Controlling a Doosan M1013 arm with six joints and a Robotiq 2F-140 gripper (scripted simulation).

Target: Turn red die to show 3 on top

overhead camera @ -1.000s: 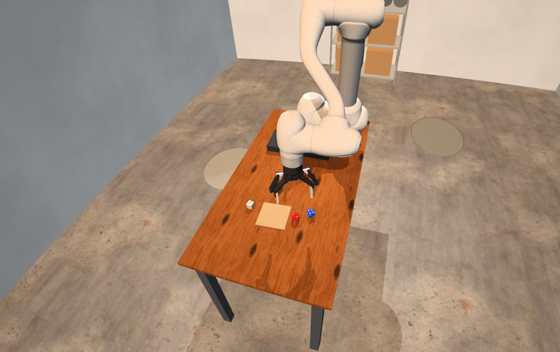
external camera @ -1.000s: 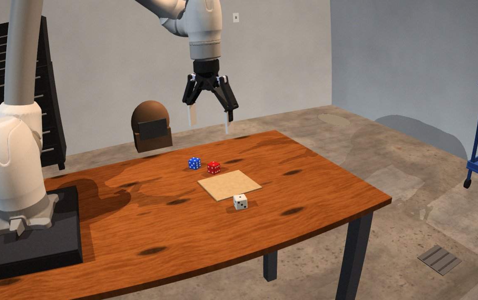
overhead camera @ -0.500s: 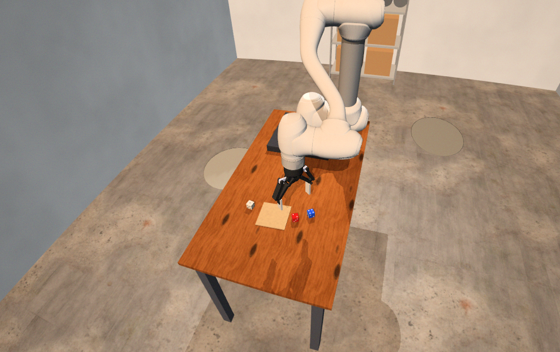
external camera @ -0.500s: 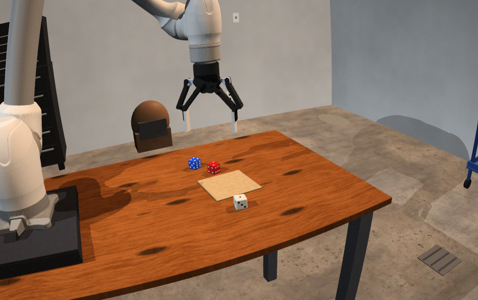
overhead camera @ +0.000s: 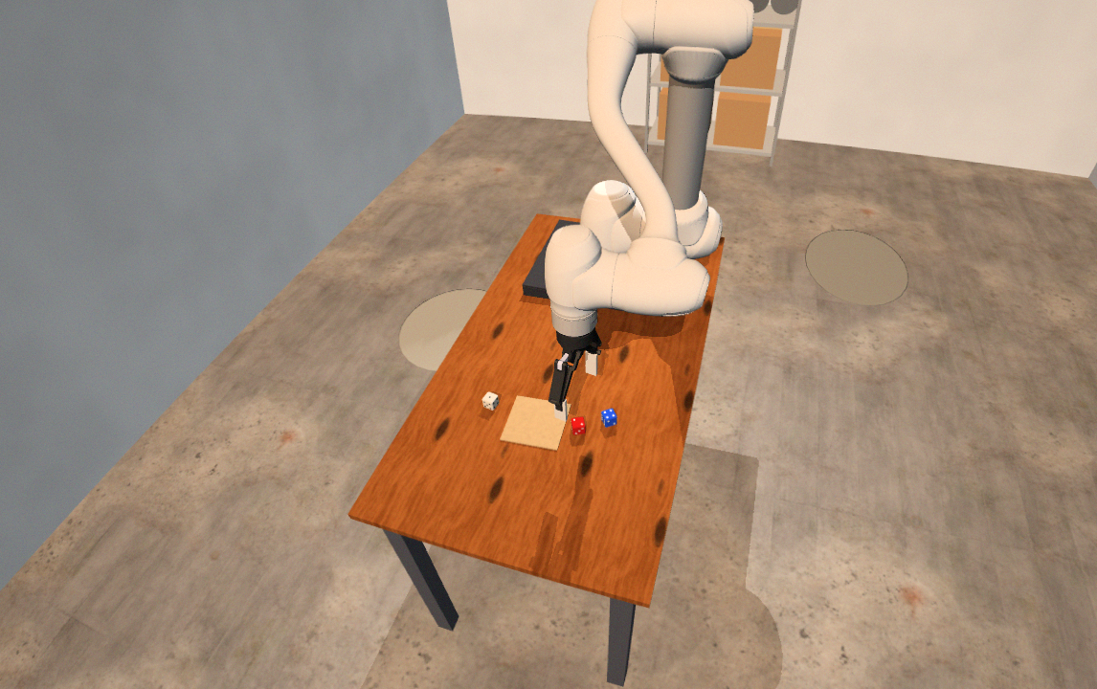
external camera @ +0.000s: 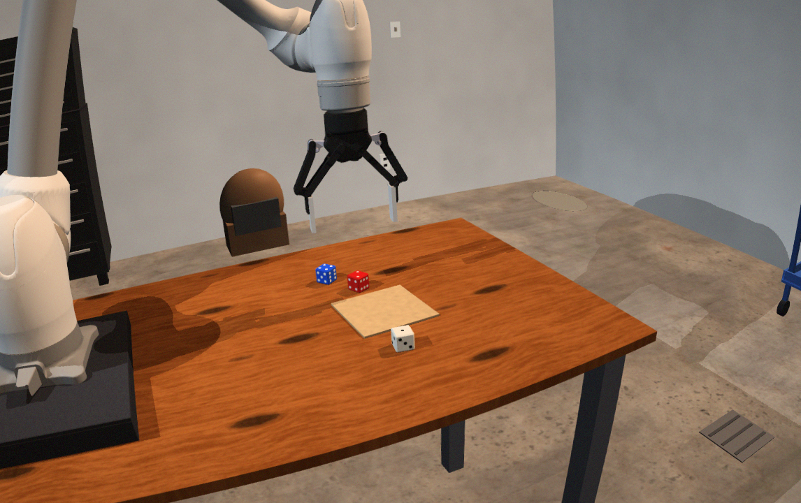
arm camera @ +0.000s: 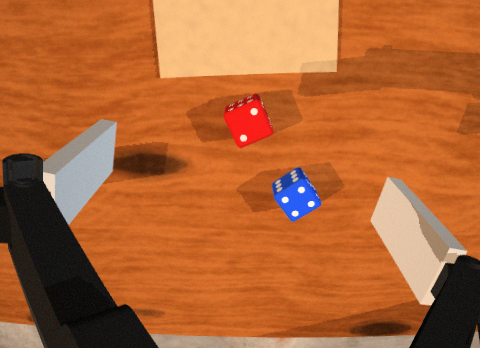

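My hand is 12 cm above the red die. Round my hand: tan mat (2 cm ahead, 10 cm to the right, 13 cm below); white die (1 cm ahead, 23 cm to the right, 12 cm below); blue die (5 cm behind, 6 cm to the left, 12 cm below).
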